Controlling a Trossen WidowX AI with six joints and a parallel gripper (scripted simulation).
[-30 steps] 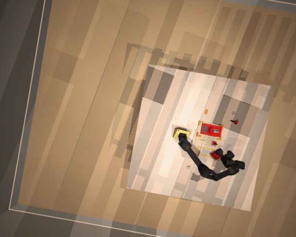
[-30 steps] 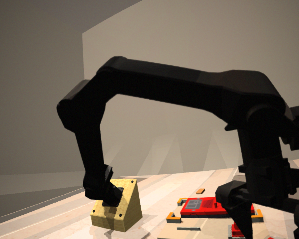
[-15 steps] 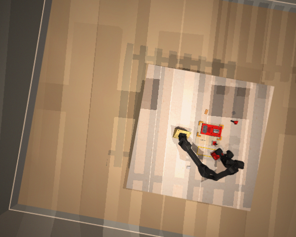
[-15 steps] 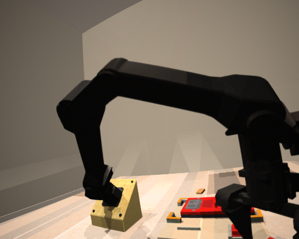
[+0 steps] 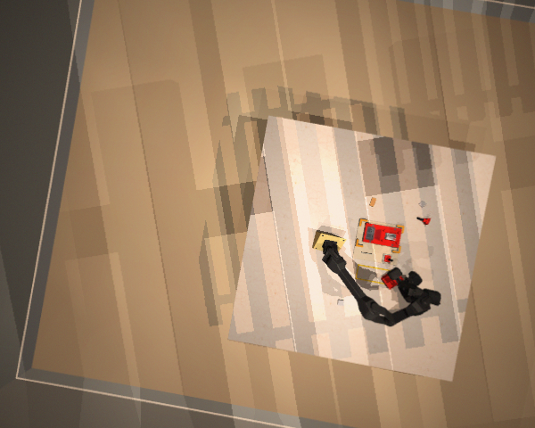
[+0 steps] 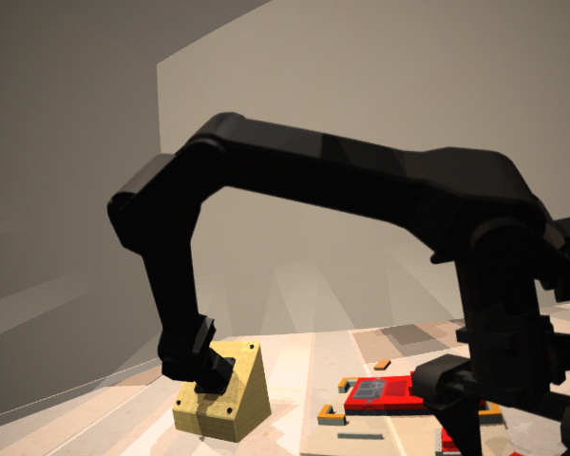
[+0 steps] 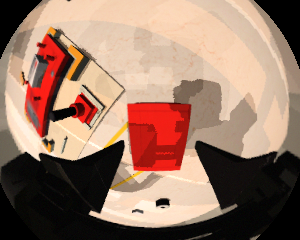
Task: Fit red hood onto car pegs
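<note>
The red hood lies 1 cm below my gripper tip. The rest, counted from my gripper tip: grey engine block 24 cm to the left, 7 cm behind.
</note>
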